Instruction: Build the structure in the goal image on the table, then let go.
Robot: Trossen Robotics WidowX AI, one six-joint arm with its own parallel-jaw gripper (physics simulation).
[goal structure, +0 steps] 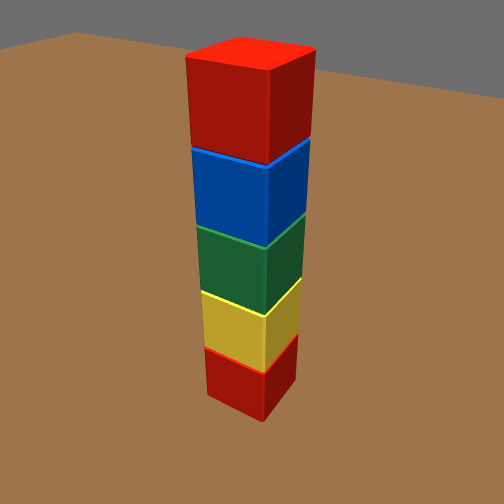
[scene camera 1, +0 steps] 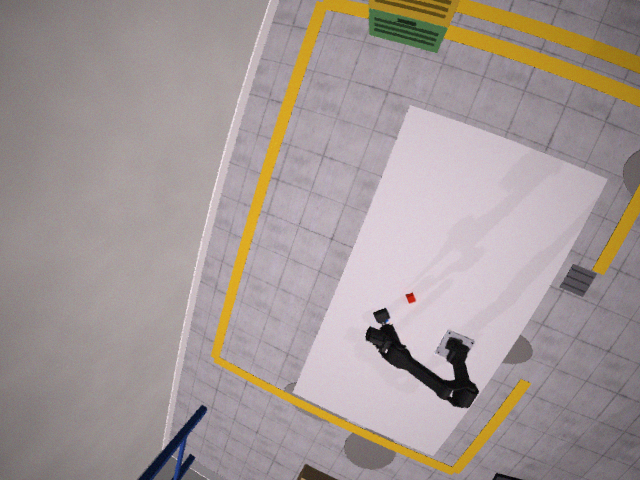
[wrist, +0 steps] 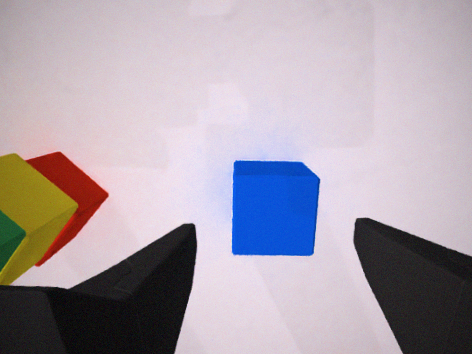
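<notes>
A blue cube lies on the white table, mostly hidden under the gripper in the scene view. In the wrist view it shows between the two black fingertips, with a gap on each side. My gripper is open, with nothing held. At the left edge of the wrist view a stack shows a red block, a yellow block above it and part of a green block above that; its top is cut off. In the scene view a small red block face shows to the right of the gripper.
The arm reaches over the white table from its base plate near the right edge. The table's left edge is near the gripper. A green and yellow crate stands on the floor beyond the table's far end.
</notes>
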